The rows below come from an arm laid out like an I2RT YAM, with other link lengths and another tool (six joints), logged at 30 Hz.
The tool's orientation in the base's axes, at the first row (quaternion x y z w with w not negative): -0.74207, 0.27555, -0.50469, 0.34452
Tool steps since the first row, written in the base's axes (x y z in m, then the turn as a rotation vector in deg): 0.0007, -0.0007, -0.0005, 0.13, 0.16, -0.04; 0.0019, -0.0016, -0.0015, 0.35, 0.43, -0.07; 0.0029, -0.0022, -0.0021, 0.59, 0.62, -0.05; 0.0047, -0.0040, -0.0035, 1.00, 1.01, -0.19; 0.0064, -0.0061, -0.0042, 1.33, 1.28, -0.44; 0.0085, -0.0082, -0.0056, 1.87, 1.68, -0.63; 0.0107, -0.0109, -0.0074, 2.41, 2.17, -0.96; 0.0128, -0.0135, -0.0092, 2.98, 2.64, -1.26; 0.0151, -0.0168, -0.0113, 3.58, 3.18, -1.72; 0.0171, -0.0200, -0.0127, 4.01, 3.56, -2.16
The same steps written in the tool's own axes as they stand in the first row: 0.0005, 0.0008, 0.0006, -0.10, -0.07, 0.17; 0.0010, 0.0020, 0.0018, -0.25, -0.23, 0.45; 0.0015, 0.0028, 0.0027, -0.30, -0.38, 0.71; 0.0027, 0.0049, 0.0044, -0.53, -0.53, 1.22; 0.0044, 0.0066, 0.0056, -0.76, -0.52, 1.66; 0.0060, 0.0089, 0.0075, -0.99, -0.64, 2.31; 0.0077, 0.0118, 0.0094, -1.36, -0.71, 3.01; 0.0094, 0.0147, 0.0112, -1.69, -0.80, 3.73; 0.0115, 0.0183, 0.0131, -2.16, -0.80, 4.54; 0.0138, 0.0212, 0.0146, -2.54, -0.71, 5.14
